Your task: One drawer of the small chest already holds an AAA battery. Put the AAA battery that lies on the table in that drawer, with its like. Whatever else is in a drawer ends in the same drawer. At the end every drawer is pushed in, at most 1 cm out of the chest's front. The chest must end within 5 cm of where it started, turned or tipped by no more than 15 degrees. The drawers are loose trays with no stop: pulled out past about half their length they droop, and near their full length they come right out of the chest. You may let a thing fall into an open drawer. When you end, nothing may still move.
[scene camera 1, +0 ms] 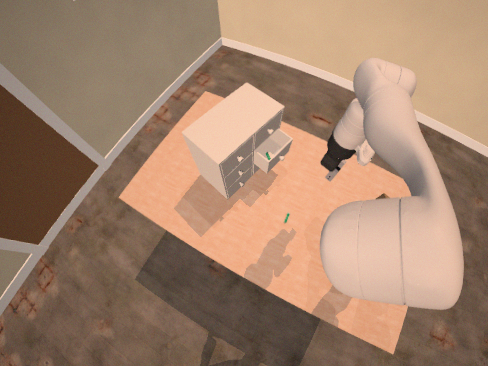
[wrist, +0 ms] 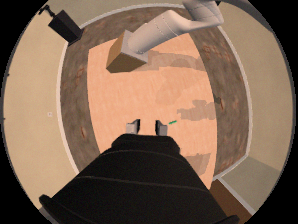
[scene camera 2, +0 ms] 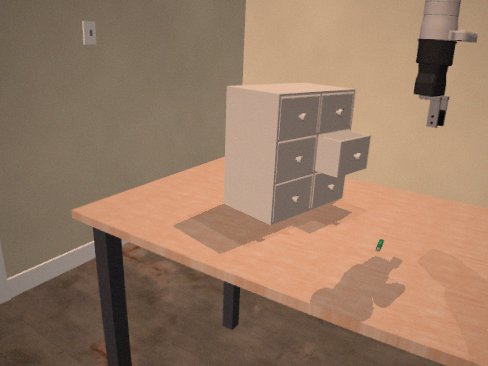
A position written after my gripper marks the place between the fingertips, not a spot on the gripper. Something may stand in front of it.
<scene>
I see my gripper (scene camera 2: 435,126), a white chest (scene camera 2: 252,111) and a drawer (scene camera 1: 277,145).
The white chest shows as well in scene camera 1 (scene camera 1: 211,139). My gripper also shows in scene camera 1 (scene camera 1: 331,175) and in the wrist view (wrist: 147,124).
</scene>
